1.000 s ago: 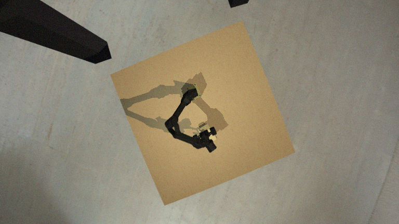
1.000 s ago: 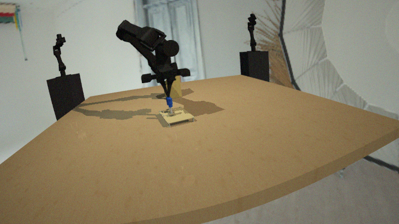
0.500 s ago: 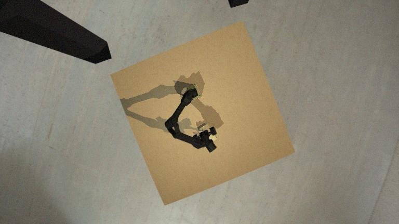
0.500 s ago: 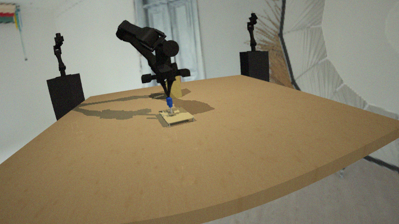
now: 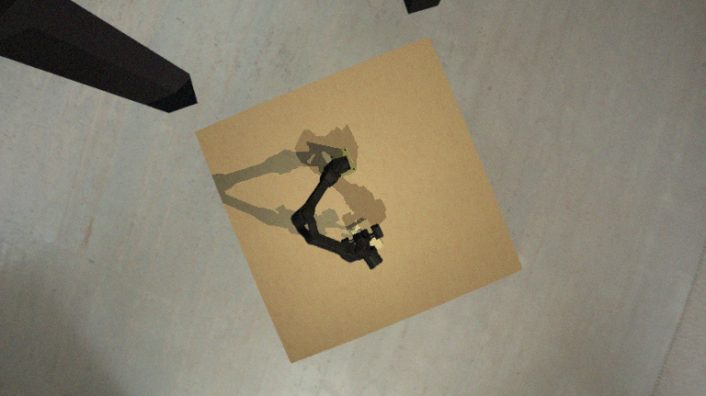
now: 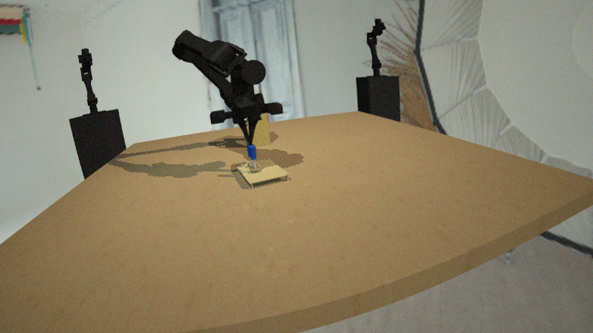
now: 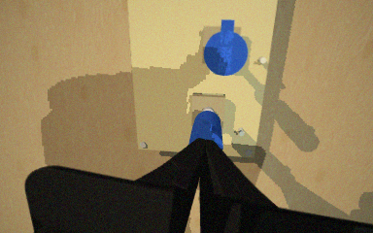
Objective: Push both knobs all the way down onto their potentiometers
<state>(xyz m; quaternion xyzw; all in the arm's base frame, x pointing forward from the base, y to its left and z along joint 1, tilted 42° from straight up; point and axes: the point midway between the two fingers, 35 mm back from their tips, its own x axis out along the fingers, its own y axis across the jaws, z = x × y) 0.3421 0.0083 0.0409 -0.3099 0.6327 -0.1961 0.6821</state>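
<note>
Right now the blue knob is 50 mm ahead of my gripper tip, 10 mm to the left of it and 10 mm below it.
</note>
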